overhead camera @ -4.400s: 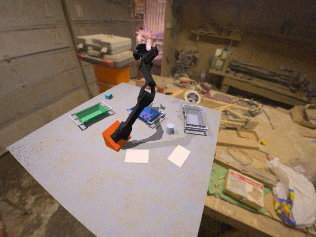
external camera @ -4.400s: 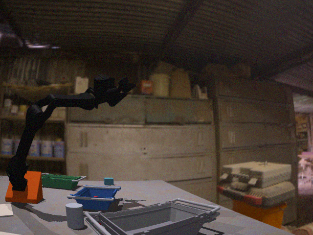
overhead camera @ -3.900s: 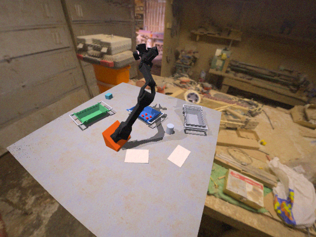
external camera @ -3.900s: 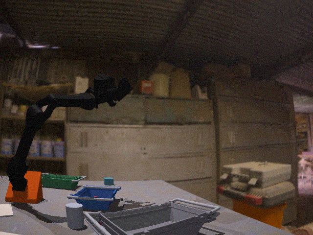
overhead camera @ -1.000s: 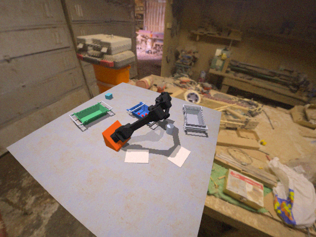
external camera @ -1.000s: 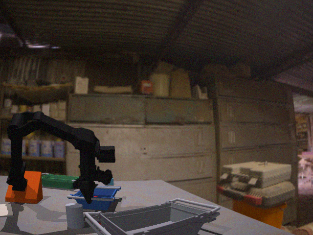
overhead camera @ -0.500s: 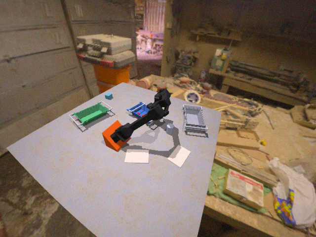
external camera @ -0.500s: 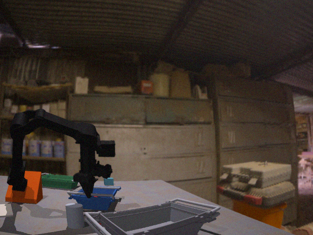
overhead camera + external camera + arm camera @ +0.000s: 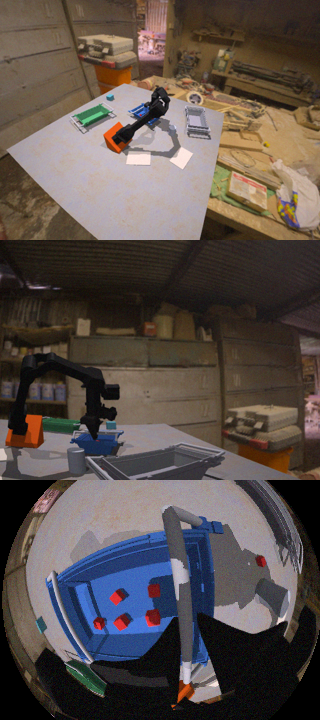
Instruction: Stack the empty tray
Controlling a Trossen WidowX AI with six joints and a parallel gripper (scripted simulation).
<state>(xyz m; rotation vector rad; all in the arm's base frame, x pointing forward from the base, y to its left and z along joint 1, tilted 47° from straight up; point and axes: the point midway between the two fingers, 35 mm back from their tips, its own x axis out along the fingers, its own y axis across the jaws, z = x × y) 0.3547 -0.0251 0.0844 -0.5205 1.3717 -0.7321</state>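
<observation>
Now: the green tray 470 mm to the left of my gripper tip, 250 mm behind it and 20 mm below it. Also, from my gripper tip: teal block (590 mm to the left, 70 mm ahead, 40 mm below); red block (170 mm to the right, 50 mm below, 20 mm ahead); grey cylinder (190 mm to the right, 50 mm behind, 30 mm below).
</observation>
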